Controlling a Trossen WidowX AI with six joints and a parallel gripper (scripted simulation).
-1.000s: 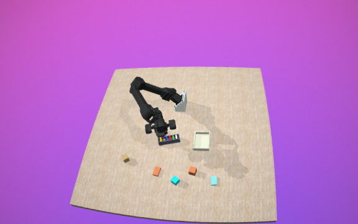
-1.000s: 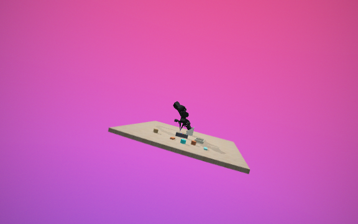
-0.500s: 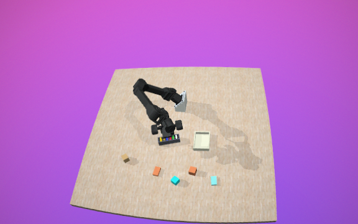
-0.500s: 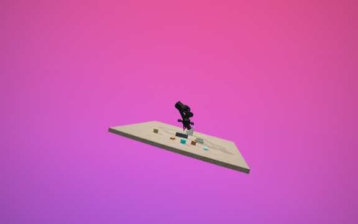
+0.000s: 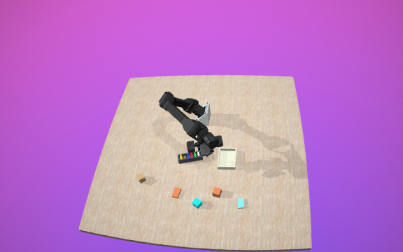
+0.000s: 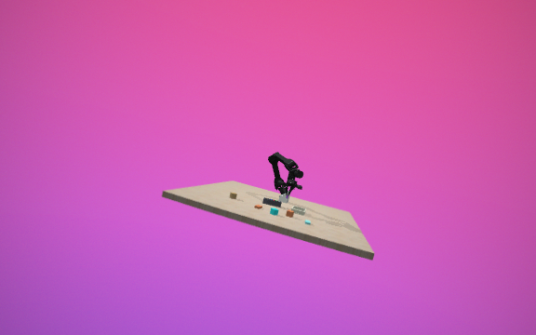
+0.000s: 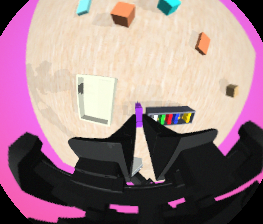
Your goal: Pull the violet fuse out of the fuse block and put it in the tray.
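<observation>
Now: the cream tray 3 cm behind my gripper tip, 11 cm to the left of it and 10 cm below it. The rest, counted from my gripper tip: violet fuse (1 cm below).
</observation>
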